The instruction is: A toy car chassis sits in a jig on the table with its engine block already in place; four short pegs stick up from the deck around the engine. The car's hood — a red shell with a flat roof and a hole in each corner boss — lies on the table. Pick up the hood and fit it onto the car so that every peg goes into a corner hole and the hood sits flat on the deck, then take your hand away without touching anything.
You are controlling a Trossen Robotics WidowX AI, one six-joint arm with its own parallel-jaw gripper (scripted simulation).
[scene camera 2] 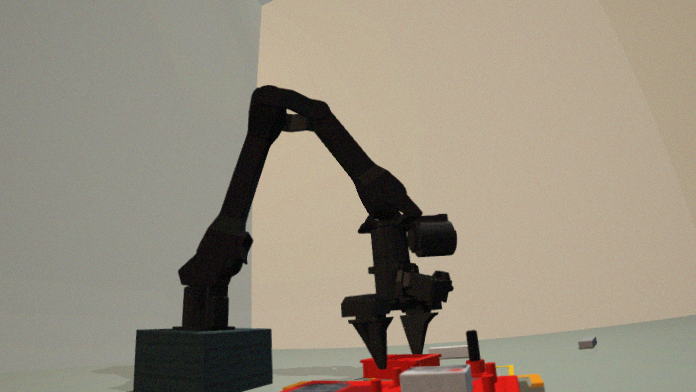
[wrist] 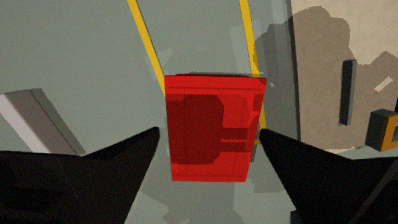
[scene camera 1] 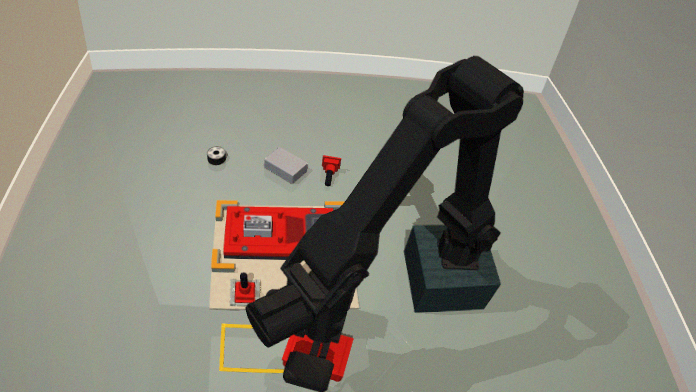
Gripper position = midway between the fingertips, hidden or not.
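Gripper (scene camera 2: pixel 401 364), (wrist: pixel 210 132), (scene camera 1: pixel 317 352): open, holding nothing. Jig (scene camera 1: pixel 266 274), (wrist: pixel 337 59). Red hood (wrist: pixel 212 119).
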